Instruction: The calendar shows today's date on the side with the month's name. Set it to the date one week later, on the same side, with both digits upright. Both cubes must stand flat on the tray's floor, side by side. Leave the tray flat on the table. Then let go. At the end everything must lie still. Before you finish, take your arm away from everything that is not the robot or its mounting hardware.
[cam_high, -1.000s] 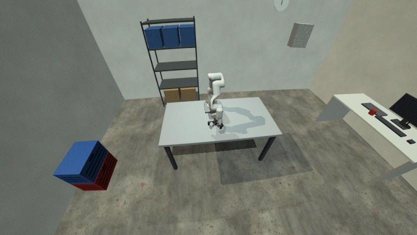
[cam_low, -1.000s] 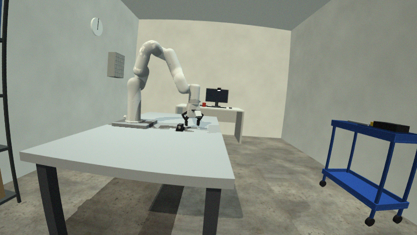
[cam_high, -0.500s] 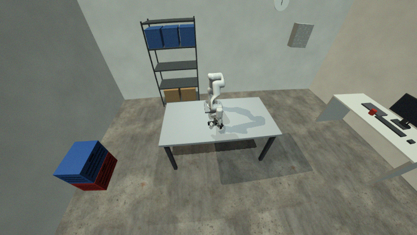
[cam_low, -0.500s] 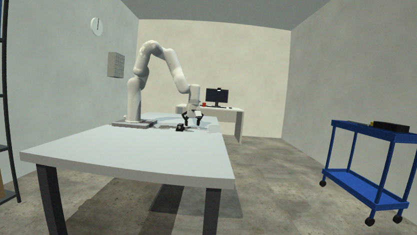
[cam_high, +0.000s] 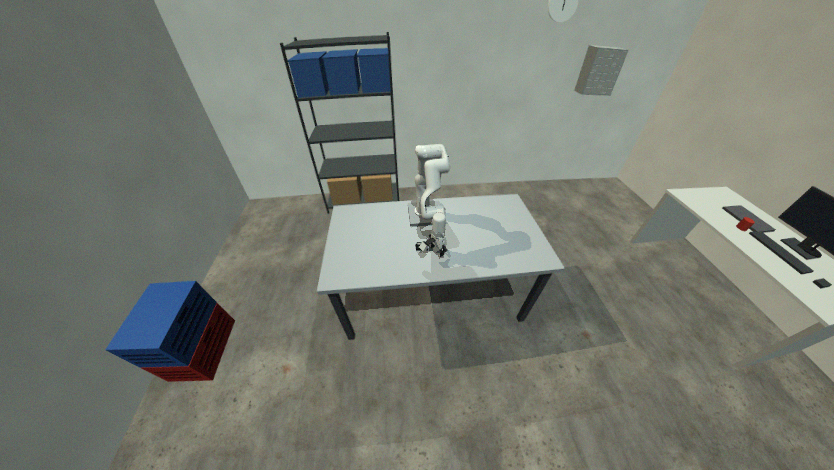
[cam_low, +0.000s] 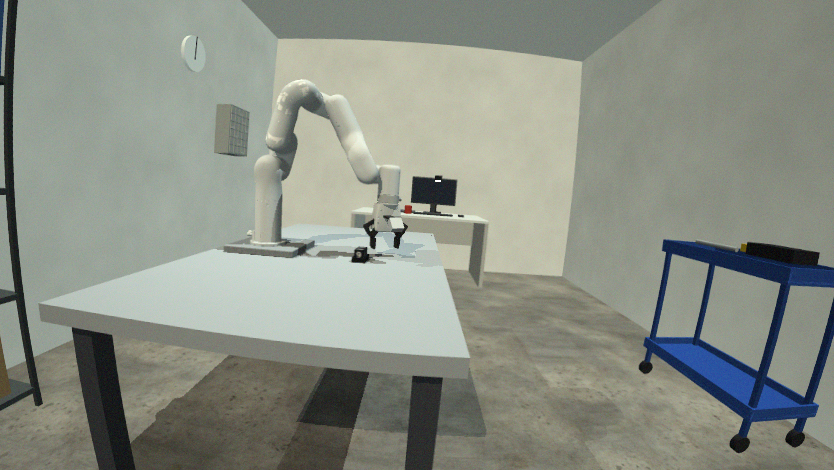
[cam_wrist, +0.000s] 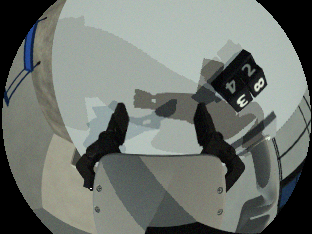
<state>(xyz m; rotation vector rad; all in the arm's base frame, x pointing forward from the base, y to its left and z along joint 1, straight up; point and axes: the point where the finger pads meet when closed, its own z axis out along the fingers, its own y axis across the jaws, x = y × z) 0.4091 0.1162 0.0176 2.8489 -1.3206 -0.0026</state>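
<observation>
The cube is 50 mm behind my hand, 120 mm to the right of it and 20 mm below it.
</observation>
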